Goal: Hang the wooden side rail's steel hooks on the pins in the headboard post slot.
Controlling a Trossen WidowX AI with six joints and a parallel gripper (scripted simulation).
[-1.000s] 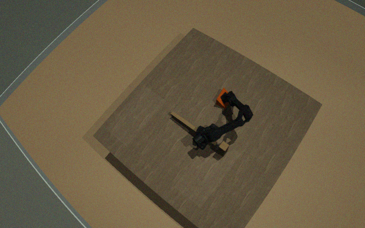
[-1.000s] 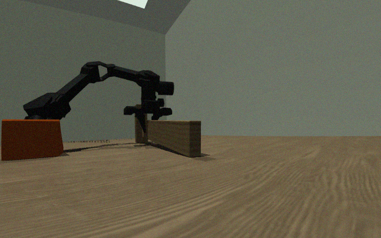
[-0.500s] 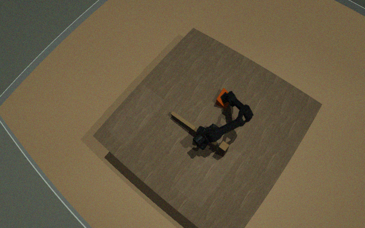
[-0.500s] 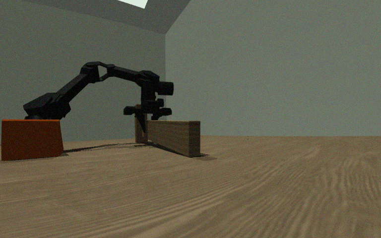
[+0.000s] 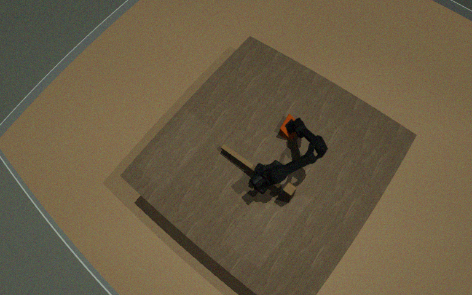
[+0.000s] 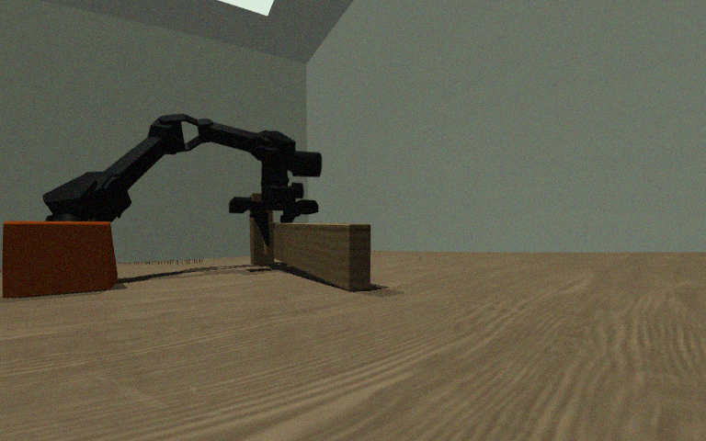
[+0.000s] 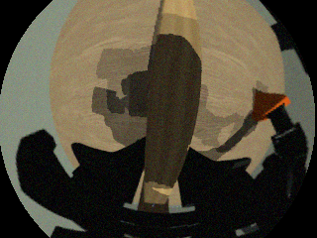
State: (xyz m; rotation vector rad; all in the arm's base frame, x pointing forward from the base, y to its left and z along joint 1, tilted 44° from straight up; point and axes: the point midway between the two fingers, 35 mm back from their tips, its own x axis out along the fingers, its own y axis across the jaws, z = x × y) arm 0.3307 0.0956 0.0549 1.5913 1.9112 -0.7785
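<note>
Right now my gripper tip is 120 mm to the right of the headboard post, 40 mm below it and 10 mm past it.
</note>
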